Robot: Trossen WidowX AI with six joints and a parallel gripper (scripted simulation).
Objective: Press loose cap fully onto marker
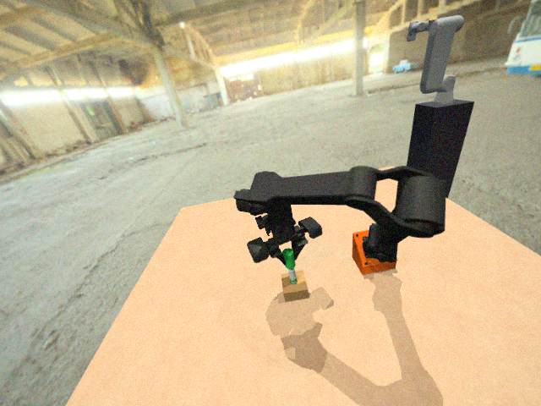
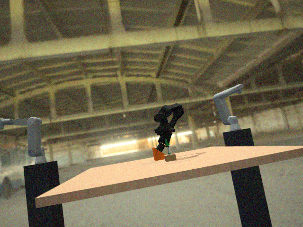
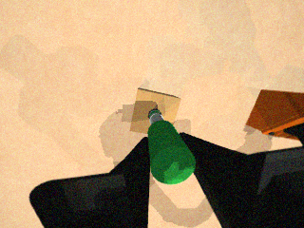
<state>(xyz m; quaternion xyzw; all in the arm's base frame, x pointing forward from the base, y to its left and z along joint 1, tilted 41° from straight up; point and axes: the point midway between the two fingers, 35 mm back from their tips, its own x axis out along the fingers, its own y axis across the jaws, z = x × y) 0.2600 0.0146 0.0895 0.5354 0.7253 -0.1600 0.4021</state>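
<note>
My gripper tip is 100 mm above the holder block. Round my gripper tip: green cap: 10 mm above.
</note>
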